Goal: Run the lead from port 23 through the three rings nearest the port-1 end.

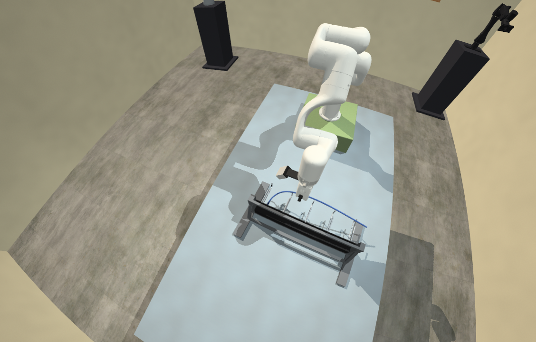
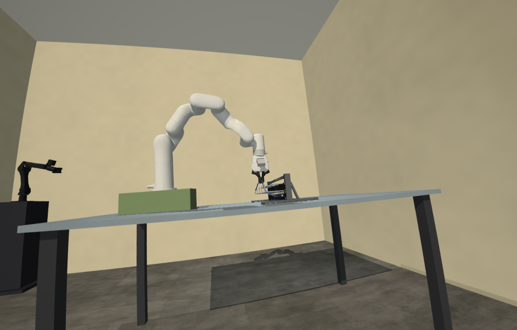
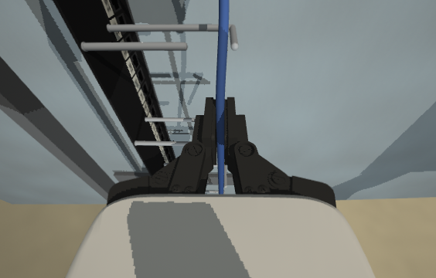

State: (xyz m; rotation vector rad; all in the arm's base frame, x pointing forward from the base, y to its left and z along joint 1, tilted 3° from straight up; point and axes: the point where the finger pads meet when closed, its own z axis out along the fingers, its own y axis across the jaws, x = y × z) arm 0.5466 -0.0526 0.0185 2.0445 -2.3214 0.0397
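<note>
Right now my hand is 120 mm short of the patch panel rack, 40 mm to the right of it and 70 mm above it.
</note>
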